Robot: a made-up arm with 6 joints.
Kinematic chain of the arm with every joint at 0, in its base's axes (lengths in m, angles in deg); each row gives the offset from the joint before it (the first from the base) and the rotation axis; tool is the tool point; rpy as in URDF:
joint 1: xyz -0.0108 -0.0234 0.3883 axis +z
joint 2: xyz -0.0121 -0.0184 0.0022 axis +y
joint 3: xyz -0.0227 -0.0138 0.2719 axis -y
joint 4: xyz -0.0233 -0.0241 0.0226 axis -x
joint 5: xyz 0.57 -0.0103 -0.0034 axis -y
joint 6: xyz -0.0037 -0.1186 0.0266 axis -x
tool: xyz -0.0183 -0.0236 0.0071 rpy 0 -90 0
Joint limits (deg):
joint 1: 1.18..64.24
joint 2: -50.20..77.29
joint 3: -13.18..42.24
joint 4: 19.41..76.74
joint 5: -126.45..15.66
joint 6: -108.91..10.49
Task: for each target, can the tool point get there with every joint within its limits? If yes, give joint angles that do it. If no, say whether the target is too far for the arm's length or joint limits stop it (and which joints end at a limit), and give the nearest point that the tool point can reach.
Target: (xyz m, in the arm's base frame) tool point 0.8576 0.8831 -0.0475
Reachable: no: too far | nearest point 0.5421 0.5537 0.1888 | short by 0.514 m
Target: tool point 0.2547 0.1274 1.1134
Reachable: yes | joints 59.04 -8.37 30.98 43.12 -79.59 -58.20
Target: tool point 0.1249 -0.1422 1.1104
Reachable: yes | joints 23.60 -32.13 19.00 34.07 -81.77 -74.44
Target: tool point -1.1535 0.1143 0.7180
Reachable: no: too far | nearest point -0.4433 -0.0934 1.0582 | short by 0.814 m
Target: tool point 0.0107 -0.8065 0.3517
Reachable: no: joint limits stop it (at a limit: joint 1, joint 2, joint 3, joint 4, joint 5) | nearest point 0.3100 -0.2123 -0.0507 | short by 0.778 m
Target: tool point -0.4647 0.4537 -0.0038
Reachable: no: joint limits stop it (at a limit: joint 1, joint 2, joint 3, joint 4, joint 6) | nearest point 0.2194 0.3344 -0.0710 | short by 0.698 m
